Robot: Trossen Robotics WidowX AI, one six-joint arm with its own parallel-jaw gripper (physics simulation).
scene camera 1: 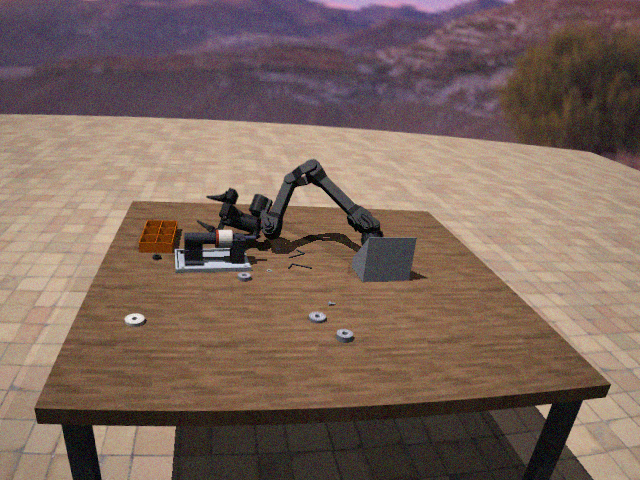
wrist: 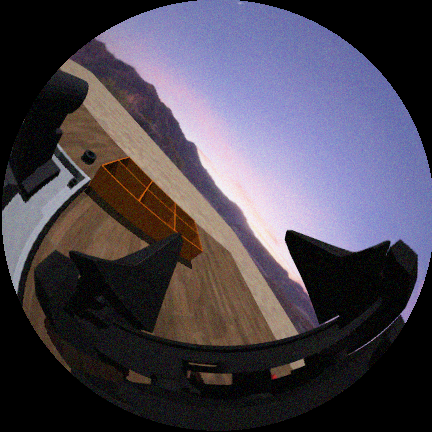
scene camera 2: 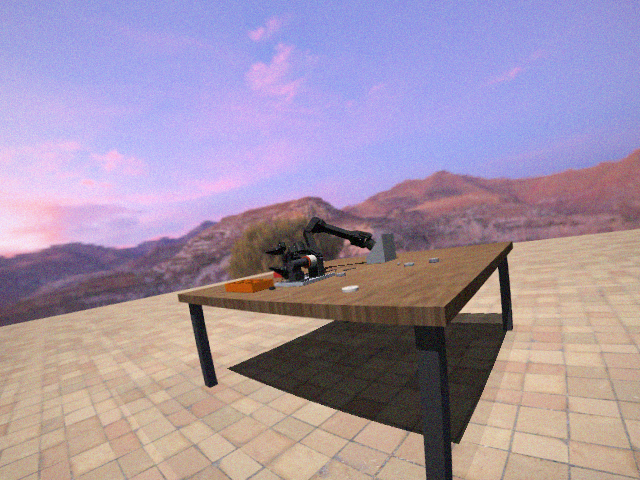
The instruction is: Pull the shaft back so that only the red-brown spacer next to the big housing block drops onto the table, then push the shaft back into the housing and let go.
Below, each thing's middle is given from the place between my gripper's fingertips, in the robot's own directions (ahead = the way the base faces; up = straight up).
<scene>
Right now the orange compartment tray (scene camera 1: 158, 236) is 150 mm ahead of my hand, 90 mm below it and 10 mm to the left of it.
</scene>
